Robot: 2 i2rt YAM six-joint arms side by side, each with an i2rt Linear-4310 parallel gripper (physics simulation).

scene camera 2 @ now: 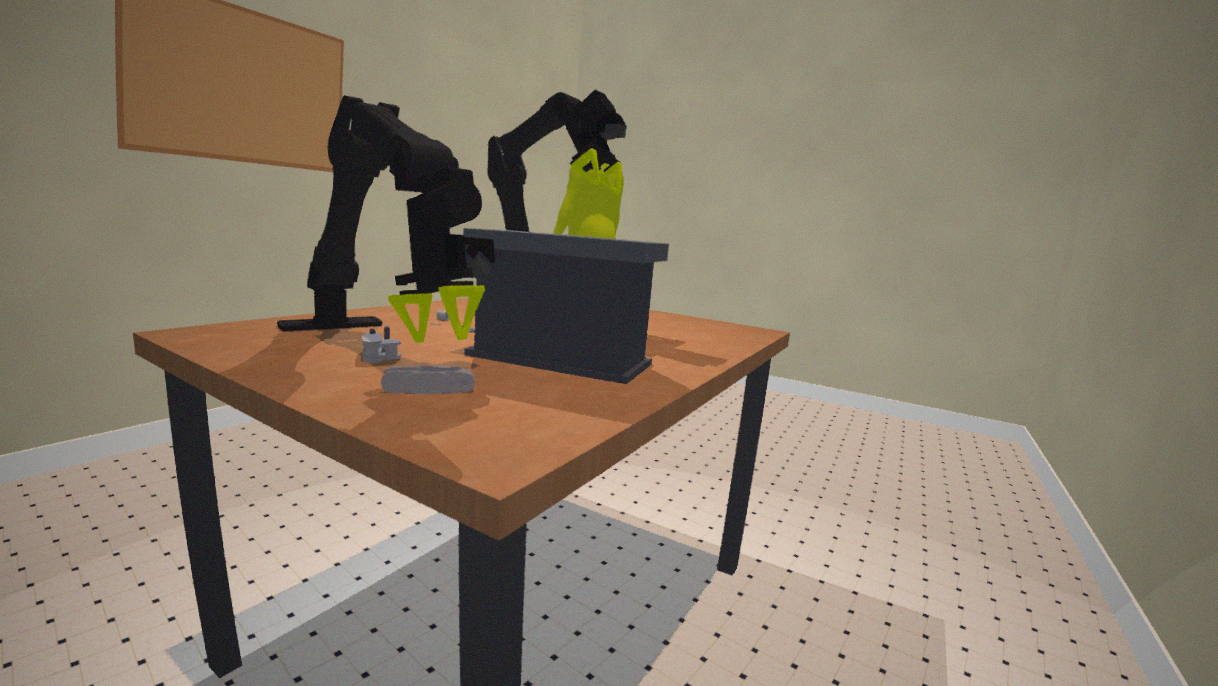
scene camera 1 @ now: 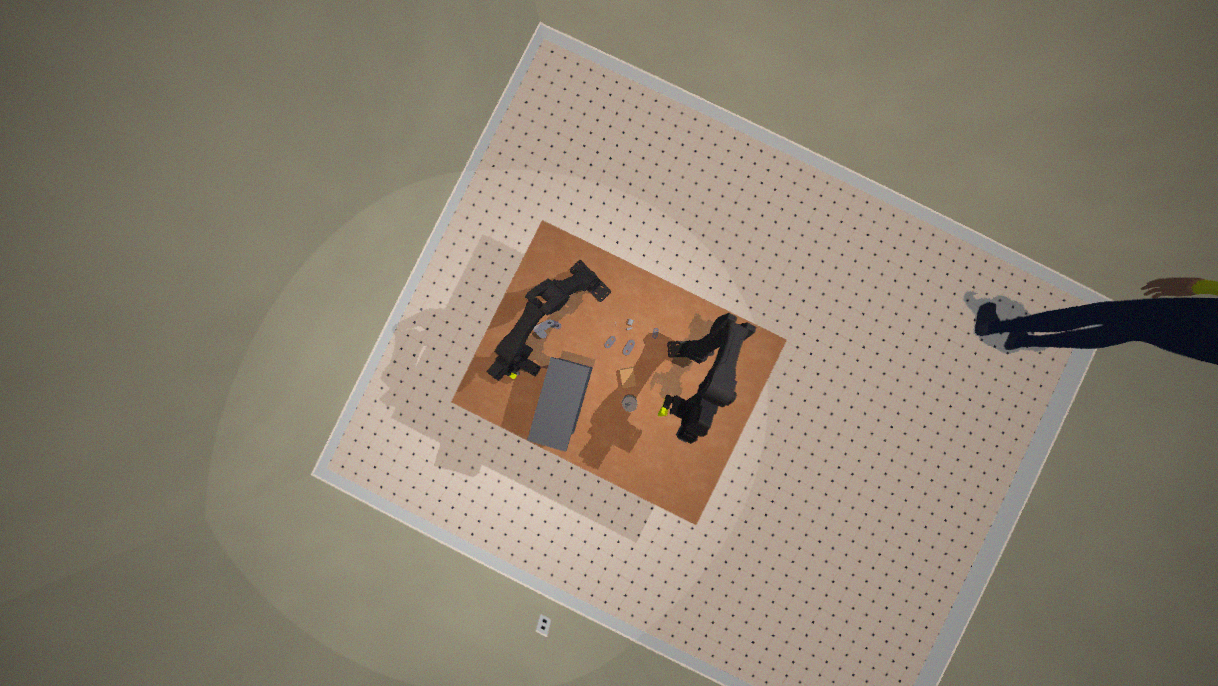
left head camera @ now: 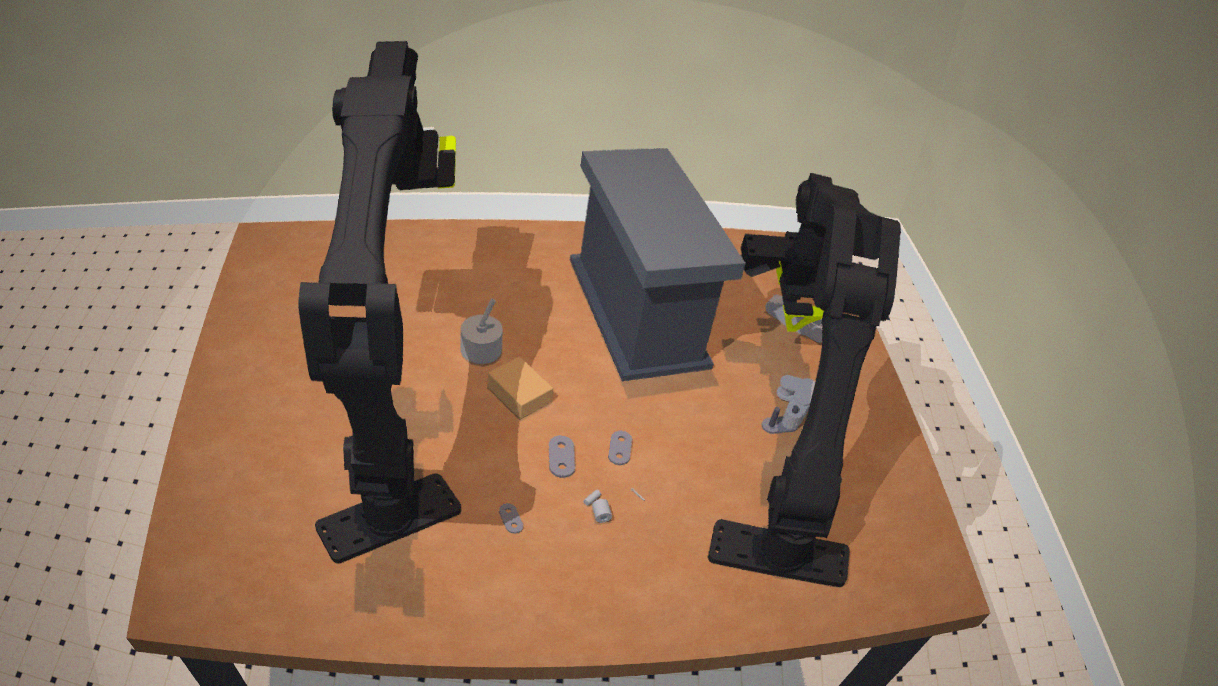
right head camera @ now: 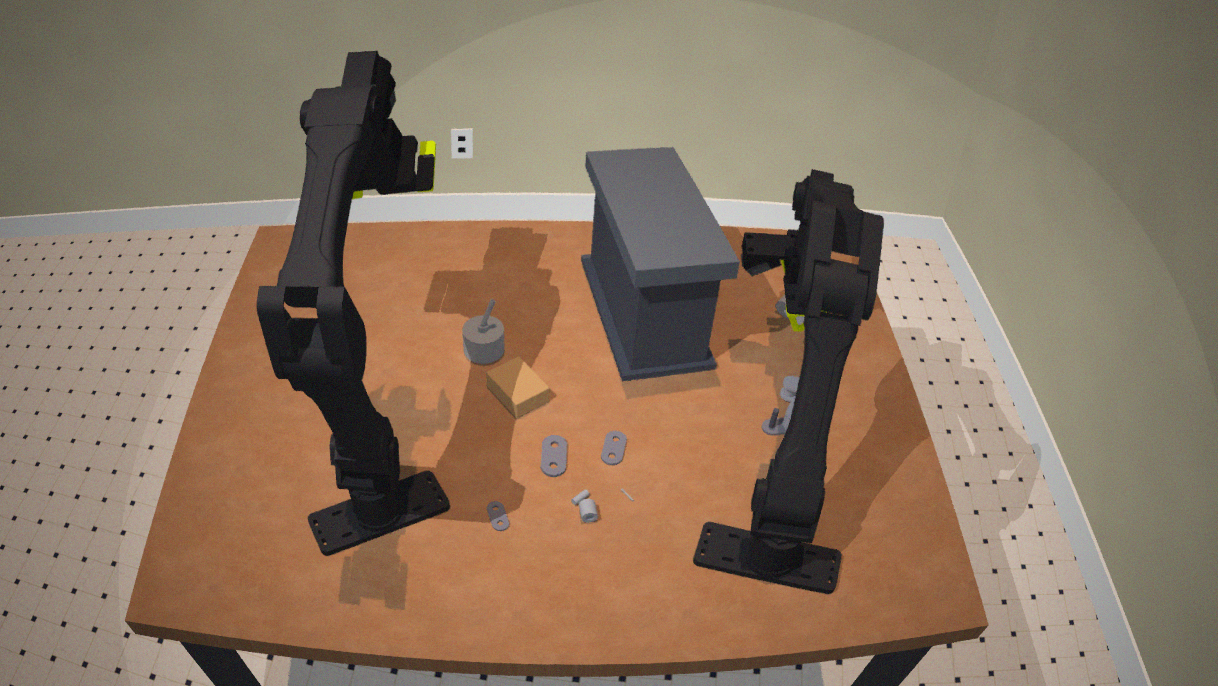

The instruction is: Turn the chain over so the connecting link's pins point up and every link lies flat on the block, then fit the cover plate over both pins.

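Frame: origin at the left arm's base, x ahead, y left, z up, level; millimetres.
Seen in the pictures: left gripper, fingertip midpoint: [scene camera 2: 608,188] [scene camera 1: 671,421] [left head camera: 407,185] [right head camera: 395,189]; right gripper, fingertip midpoint: [scene camera 2: 440,341] [left head camera: 786,307] [right head camera: 794,306]; left arm's base, origin of the base link: [scene camera 1: 690,348] [left head camera: 387,519] [right head camera: 377,515]; right arm's base, origin of the base link: [scene camera 2: 331,325] [scene camera 1: 590,281] [left head camera: 780,556] [right head camera: 768,560].
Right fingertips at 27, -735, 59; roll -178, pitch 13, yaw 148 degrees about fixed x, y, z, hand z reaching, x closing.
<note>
Pixels of each thing's top centre, then the offset from my right fingertips to it, as dx, dy, dz. "spot": a spot on its surface instead.
- grey piece with upright pins, surface spot: [left head camera: 794,405] [scene camera 2: 375,336] spot: -155, +122, -29
- tall dark blue-grey block, middle of its top: [right head camera: 657,201] [left head camera: 658,201] [scene camera 2: 567,235] [scene camera 1: 558,404] +156, +186, +161
- grey pot with a stick, middle of its top: [left head camera: 482,304] [right head camera: 482,305] [scene camera 1: 630,406] +197, +458, +31
- tan wedge, middle of its top: [left head camera: 520,379] [right head camera: 517,379] [scene camera 1: 627,378] +88, +455, -29
- small link plate, middle of its top: [left head camera: 511,517] [right head camera: 497,515] -101, +585, -56
A grey piece with upright pins [left head camera: 794,405] [scene camera 2: 380,349] lies beside the right arm. A long, rounded grey piece [left head camera: 775,308] [scene camera 2: 427,380] lies near the table's right edge, partly hidden in the head views. I cannot tell which is the chain. Two grey two-hole plates lie mid-table, a larger one [left head camera: 561,456] [right head camera: 554,455] and a smaller one [left head camera: 620,448] [right head camera: 613,448]. My right gripper [scene camera 2: 436,313] [left head camera: 790,296] is open and empty, above the long piece. My left gripper [scene camera 2: 600,170] [scene camera 1: 663,410] is open and empty, high above the table.
A tall dark blue-grey block [left head camera: 656,213] [scene camera 2: 562,306] stands between the arms. A grey pot with a stick [left head camera: 481,340] and a tan wedge [left head camera: 519,387] stand left of it. A small link plate [left head camera: 510,518] and small cylinders [left head camera: 601,510] lie nearer the front. A person [scene camera 1: 1108,323] stands beyond the table.
</note>
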